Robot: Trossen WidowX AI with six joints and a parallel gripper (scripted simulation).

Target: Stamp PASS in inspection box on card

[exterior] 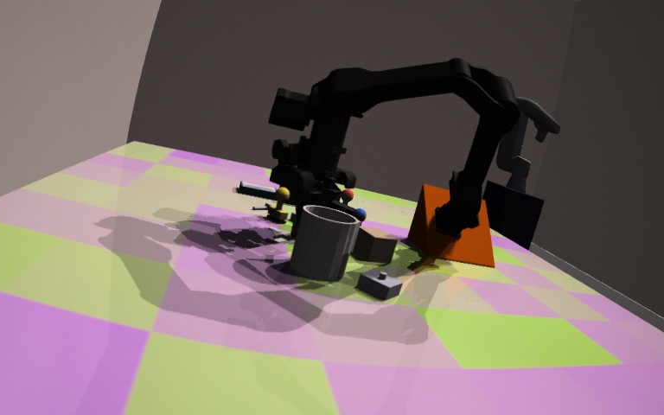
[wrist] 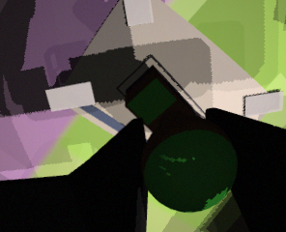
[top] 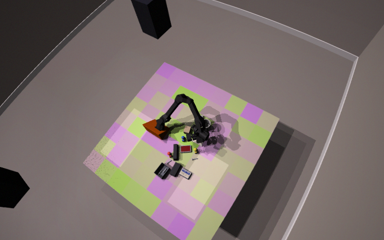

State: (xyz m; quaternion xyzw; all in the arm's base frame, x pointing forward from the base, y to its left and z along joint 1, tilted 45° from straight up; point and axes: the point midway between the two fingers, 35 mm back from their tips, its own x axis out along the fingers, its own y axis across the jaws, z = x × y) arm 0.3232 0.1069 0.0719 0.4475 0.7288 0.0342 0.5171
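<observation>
The green-knobbed stamp is right at my gripper tip. From my gripper tip the other things lie so: grey cup: 20 mm behind, 120 mm to the left, 10 mm above; then card: 30 mm below; then yellow-knobbed stamp: 40 mm ahead, 100 mm to the right, 10 mm below.
</observation>
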